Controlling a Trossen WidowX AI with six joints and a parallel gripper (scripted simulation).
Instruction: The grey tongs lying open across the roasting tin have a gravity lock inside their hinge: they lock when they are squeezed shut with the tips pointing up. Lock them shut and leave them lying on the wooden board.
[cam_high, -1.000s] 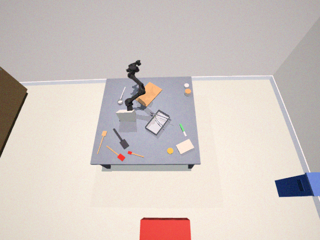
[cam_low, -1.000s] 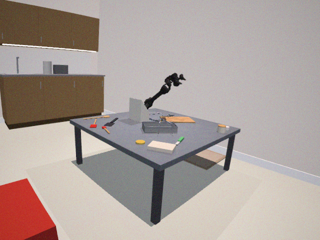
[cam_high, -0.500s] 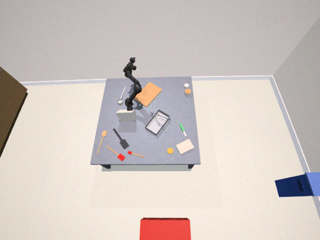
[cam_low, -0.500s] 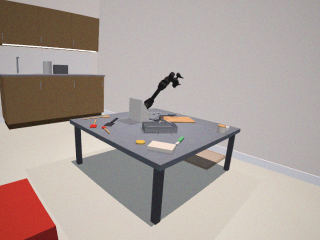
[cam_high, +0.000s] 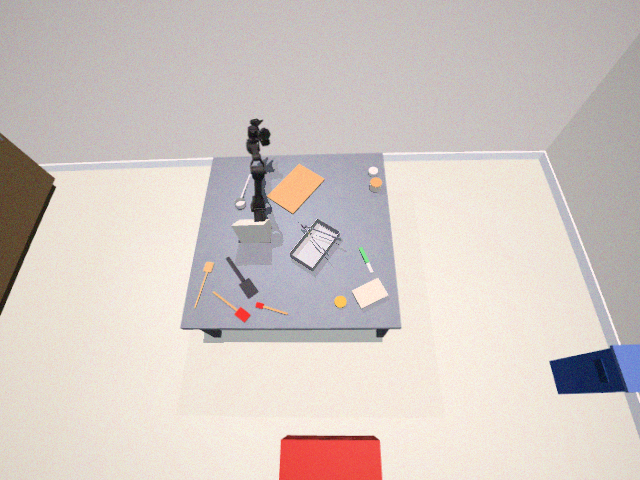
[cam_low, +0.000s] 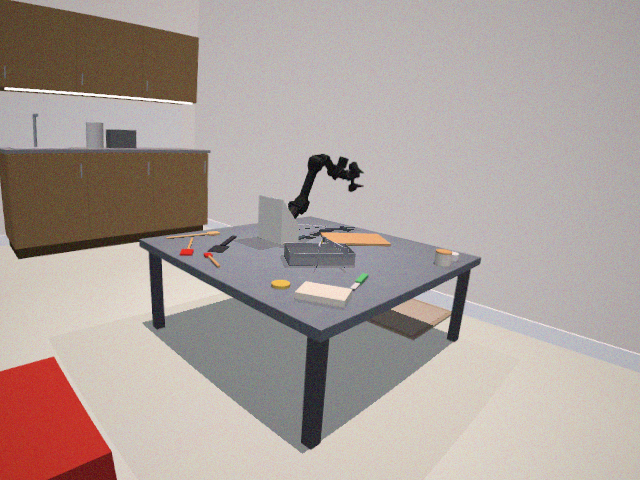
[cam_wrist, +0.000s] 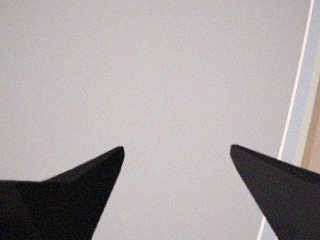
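Now: the roasting tin 260 mm ahead of my gripper tip, 770 mm to the right of it and 300 mm below it. The rest, counted from my gripper tip: orange disc (380 mm ahead, 1150 mm to the right, 320 mm below); then jar (710 mm ahead, 350 mm to the right, 290 mm below); then wooden board (150 mm ahead, 300 mm to the right, 320 mm below).
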